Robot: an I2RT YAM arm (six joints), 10 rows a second.
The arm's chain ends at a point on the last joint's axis. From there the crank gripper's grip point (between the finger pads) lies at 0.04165 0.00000 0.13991 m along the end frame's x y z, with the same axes.
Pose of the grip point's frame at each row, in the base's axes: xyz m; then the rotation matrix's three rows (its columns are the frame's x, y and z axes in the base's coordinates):
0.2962 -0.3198 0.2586; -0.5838 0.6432 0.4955; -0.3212 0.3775 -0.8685; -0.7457 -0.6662 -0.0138
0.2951 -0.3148 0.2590; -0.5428 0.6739 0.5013; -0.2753 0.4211 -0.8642; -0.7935 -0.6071 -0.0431
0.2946 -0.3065 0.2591; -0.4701 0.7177 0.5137; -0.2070 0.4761 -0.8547; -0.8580 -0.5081 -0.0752
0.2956 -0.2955 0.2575; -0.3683 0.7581 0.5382; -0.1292 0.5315 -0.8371; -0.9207 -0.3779 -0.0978
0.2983 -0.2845 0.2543; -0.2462 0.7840 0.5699; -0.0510 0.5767 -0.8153; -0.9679 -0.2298 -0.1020
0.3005 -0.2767 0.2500; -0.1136 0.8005 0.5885; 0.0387 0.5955 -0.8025; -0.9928 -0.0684 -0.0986
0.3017 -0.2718 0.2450; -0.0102 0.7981 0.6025; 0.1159 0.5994 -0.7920; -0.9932 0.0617 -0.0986
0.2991 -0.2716 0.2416; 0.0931 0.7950 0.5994; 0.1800 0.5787 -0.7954; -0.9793 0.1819 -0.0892
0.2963 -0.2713 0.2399; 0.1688 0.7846 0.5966; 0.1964 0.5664 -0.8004; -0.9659 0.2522 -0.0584
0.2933 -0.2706 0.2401; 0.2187 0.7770 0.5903; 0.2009 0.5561 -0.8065; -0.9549 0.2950 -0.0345
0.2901 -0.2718 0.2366; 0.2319 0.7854 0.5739; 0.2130 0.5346 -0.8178; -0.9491 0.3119 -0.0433
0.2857 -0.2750 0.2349; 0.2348 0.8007 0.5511; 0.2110 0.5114 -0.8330; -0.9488 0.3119 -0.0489
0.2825 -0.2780 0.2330; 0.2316 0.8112 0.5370; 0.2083 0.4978 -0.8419; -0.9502 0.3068 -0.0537
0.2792 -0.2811 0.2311; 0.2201 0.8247 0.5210; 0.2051 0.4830 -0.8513; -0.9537 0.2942 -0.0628
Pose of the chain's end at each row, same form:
0.2512 -0.1849 0.2916; -0.5838 0.6432 0.4955; -0.3212 0.3775 -0.8685; -0.7457 -0.6662 -0.0138
0.2476 -0.1824 0.2981; -0.5428 0.6739 0.5013; -0.2753 0.4211 -0.8642; -0.7935 -0.6071 -0.0431
0.2423 -0.1783 0.3054; -0.4701 0.7177 0.5137; -0.2070 0.4761 -0.8547; -0.8580 -0.5081 -0.0752
0.2356 -0.1730 0.3095; -0.3683 0.7581 0.5382; -0.1292 0.5315 -0.8371; -0.9207 -0.3779 -0.0978
0.2288 -0.1683 0.3089; -0.2462 0.7840 0.5699; -0.0510 0.5767 -0.8153; -0.9679 -0.2298 -0.1020
0.2229 -0.1660 0.3051; -0.1136 0.8005 0.5885; 0.0387 0.5955 -0.8025; -0.9928 -0.0684 -0.0986
0.2178 -0.1658 0.3002; -0.0102 0.7981 0.6025; 0.1159 0.5994 -0.7920; -0.9932 0.0617 -0.0986
0.2114 -0.1678 0.2949; 0.0931 0.7950 0.5994; 0.1800 0.5787 -0.7954; -0.9793 0.1819 -0.0892
0.2058 -0.1675 0.2883; 0.1688 0.7846 0.5966; 0.1964 0.5664 -0.8004; -0.9659 0.2522 -0.0584
0.2016 -0.1661 0.2847; 0.2187 0.7770 0.5903; 0.2009 0.5561 -0.8065; -0.9549 0.2950 -0.0345
0.2001 -0.1663 0.2822; 0.2319 0.7854 0.5739; 0.2130 0.5346 -0.8178; -0.9491 0.3119 -0.0433
0.1988 -0.1672 0.2813; 0.2348 0.8007 0.5511; 0.2110 0.5114 -0.8330; -0.9488 0.3119 -0.0489
0.1977 -0.1689 0.2801; 0.2316 0.8112 0.5370; 0.2083 0.4978 -0.8419; -0.9502 0.3068 -0.0537
0.1971 -0.1705 0.2796; 0.2201 0.8247 0.5210; 0.2051 0.4830 -0.8513; -0.9537 0.2942 -0.0628

